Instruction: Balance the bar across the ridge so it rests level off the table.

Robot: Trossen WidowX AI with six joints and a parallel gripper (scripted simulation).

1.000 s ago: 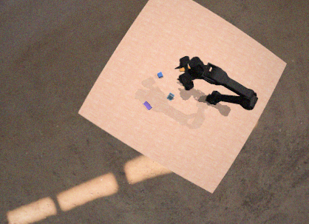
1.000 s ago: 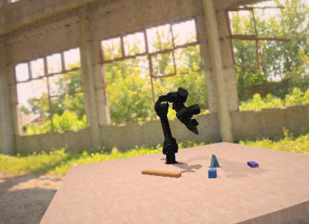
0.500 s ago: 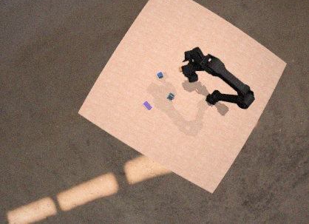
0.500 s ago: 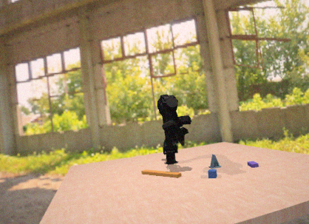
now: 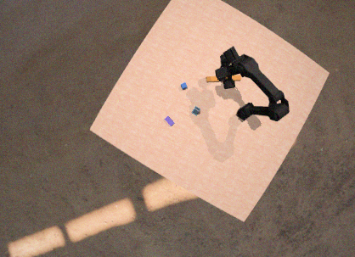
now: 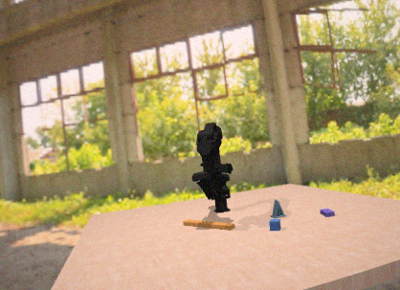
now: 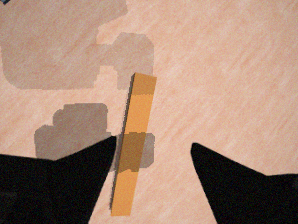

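Right now the orange bar is 40 mm behind my gripper tip, 30 mm to the right of it and 100 mm below it. From my gripper tip the other things lie so: blue cube 160 mm ahead, 160 mm to the left, 90 mm below; then flat purple block 120 mm ahead, 410 mm to the left, 100 mm below.
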